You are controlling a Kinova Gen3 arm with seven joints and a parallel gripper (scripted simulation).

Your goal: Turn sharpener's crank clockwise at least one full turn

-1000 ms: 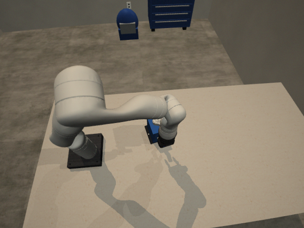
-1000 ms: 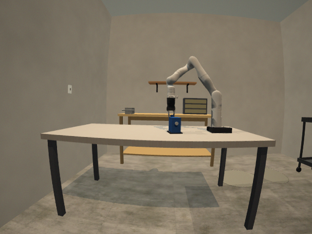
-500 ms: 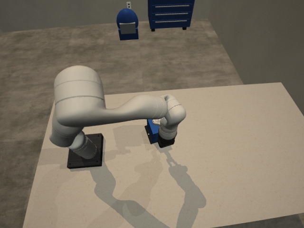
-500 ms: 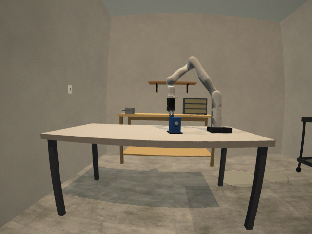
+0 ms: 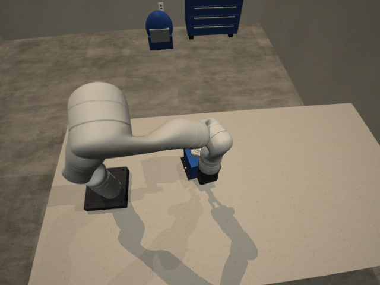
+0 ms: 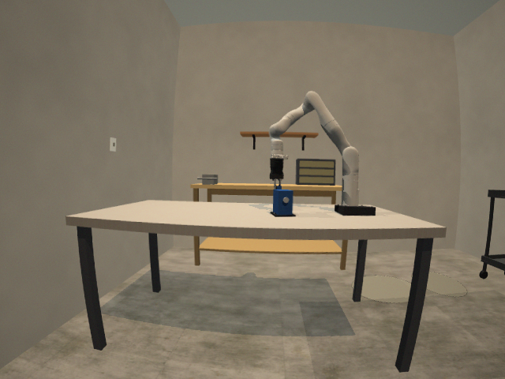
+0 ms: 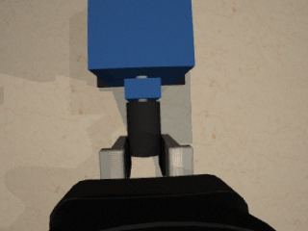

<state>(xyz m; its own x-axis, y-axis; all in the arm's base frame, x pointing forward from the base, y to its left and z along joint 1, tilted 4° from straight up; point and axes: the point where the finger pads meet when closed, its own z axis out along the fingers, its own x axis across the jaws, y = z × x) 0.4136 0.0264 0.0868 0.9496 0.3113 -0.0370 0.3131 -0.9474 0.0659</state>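
My gripper is now 10 mm past the black handle and 20 mm to the right of it.
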